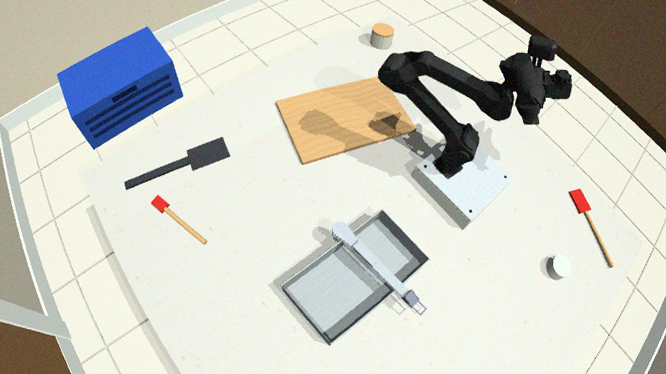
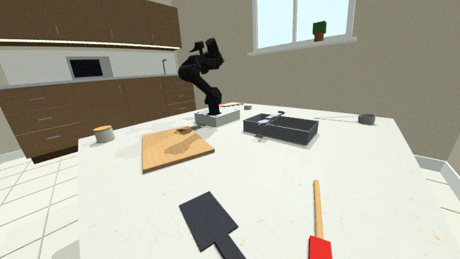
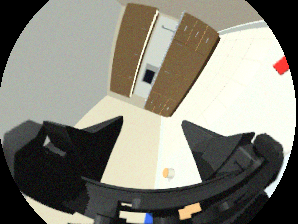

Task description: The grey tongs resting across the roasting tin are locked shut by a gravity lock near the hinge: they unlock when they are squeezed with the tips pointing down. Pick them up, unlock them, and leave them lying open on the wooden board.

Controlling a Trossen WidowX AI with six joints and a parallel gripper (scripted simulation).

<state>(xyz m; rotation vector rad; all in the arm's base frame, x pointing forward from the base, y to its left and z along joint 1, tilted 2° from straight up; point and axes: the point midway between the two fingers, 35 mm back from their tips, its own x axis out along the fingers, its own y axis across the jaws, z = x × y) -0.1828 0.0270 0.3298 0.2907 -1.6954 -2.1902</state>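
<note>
Right now my gripper tip is 580 mm short of the grey roasting tin, 370 mm above it and 100 mm to the right of it. Round my gripper tip: cork-topped jar: 550 mm to the right, 360 mm below, 10 mm behind; then wooden board: 390 mm below, 320 mm to the right, 320 mm ahead; then black spatula: 800 mm ahead, 430 mm to the right, 390 mm below.
</note>
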